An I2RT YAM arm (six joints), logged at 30 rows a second.
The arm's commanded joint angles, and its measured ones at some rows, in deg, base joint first. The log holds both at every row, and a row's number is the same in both.
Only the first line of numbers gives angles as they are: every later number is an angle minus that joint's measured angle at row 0.
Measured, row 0:
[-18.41, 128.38, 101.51, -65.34, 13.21, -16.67]
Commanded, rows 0 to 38:
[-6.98, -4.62, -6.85, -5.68, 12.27, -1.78]
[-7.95, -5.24, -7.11, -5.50, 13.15, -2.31]
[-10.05, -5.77, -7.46, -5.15, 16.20, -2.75]
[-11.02, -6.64, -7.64, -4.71, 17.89, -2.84]
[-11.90, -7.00, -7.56, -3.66, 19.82, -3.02]
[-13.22, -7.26, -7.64, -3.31, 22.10, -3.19]
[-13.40, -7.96, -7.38, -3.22, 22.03, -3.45]
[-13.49, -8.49, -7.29, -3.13, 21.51, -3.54]
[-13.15, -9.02, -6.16, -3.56, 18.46, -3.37]
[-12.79, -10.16, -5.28, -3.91, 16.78, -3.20]
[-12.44, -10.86, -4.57, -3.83, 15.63, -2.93]
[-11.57, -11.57, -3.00, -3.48, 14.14, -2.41]
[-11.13, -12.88, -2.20, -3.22, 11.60, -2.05]
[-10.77, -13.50, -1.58, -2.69, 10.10, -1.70]
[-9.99, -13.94, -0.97, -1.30, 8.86, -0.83]
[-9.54, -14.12, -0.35, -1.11, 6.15, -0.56]
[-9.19, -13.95, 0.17, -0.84, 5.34, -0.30]
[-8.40, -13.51, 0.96, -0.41, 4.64, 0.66]
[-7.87, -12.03, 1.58, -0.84, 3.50, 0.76]
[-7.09, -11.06, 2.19, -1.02, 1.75, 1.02]
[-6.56, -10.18, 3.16, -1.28, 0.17, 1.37]
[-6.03, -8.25, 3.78, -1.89, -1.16, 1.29]
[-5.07, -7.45, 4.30, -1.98, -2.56, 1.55]
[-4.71, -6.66, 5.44, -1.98, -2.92, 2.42]
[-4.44, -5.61, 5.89, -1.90, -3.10, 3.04]
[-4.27, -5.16, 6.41, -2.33, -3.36, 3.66]
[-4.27, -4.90, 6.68, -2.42, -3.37, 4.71]
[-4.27, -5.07, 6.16, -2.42, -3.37, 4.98]
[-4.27, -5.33, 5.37, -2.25, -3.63, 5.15]
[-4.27, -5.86, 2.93, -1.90, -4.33, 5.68]
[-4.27, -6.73, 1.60, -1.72, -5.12, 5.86]
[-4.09, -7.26, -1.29, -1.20, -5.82, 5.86]
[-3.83, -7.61, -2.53, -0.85, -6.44, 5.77]
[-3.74, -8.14, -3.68, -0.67, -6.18, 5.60]
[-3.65, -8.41, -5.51, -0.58, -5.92, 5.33]
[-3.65, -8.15, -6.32, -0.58, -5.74, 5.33]
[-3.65, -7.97, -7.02, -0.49, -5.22, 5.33]
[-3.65, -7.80, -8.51, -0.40, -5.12, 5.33]
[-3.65, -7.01, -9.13, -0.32, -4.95, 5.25]
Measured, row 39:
[-3.96, -4.90, -6.33, -0.77, -4.67, 4.62]
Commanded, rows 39 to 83:
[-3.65, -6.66, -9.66, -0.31, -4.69, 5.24]
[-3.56, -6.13, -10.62, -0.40, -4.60, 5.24]
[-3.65, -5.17, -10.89, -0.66, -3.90, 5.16]
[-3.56, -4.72, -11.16, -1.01, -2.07, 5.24]
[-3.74, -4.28, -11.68, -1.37, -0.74, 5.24]
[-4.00, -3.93, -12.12, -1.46, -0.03, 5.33]
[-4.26, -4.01, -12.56, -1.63, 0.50, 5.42]
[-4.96, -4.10, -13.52, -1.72, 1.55, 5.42]
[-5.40, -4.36, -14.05, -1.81, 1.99, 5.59]
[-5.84, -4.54, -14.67, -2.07, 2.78, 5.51]
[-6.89, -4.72, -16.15, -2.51, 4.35, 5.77]
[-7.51, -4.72, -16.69, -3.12, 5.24, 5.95]
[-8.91, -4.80, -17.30, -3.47, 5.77, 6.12]
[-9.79, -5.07, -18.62, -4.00, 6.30, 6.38]
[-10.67, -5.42, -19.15, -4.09, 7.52, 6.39]
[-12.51, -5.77, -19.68, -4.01, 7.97, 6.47]
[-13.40, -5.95, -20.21, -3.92, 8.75, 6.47]
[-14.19, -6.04, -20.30, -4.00, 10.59, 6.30]
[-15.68, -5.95, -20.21, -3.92, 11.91, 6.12]
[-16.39, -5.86, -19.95, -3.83, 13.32, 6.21]
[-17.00, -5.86, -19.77, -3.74, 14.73, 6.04]
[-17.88, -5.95, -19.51, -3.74, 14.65, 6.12]
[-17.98, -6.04, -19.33, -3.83, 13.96, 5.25]
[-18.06, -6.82, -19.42, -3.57, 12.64, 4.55]
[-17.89, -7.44, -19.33, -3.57, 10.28, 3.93]
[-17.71, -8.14, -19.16, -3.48, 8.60, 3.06]
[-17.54, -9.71, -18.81, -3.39, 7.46, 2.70]
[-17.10, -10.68, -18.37, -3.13, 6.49, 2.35]
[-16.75, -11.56, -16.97, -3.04, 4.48, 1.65]
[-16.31, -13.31, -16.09, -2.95, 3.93, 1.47]
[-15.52, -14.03, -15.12, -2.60, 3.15, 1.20]
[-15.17, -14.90, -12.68, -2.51, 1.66, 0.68]
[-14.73, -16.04, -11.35, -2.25, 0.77, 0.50]
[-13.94, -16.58, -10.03, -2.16, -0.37, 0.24]
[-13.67, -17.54, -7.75, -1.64, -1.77, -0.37]
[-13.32, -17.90, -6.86, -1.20, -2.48, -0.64]
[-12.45, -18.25, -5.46, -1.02, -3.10, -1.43]
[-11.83, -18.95, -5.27, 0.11, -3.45, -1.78]
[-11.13, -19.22, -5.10, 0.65, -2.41, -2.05]
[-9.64, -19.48, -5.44, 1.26, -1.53, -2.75]
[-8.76, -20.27, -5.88, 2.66, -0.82, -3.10]
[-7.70, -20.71, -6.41, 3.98, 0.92, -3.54]
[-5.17, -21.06, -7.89, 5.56, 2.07, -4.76]
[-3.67, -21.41, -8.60, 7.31, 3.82, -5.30]
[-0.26, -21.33, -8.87, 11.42, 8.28, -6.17]
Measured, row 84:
[-7.68, -19.54, -6.71, 2.62, 0.85, -2.42]
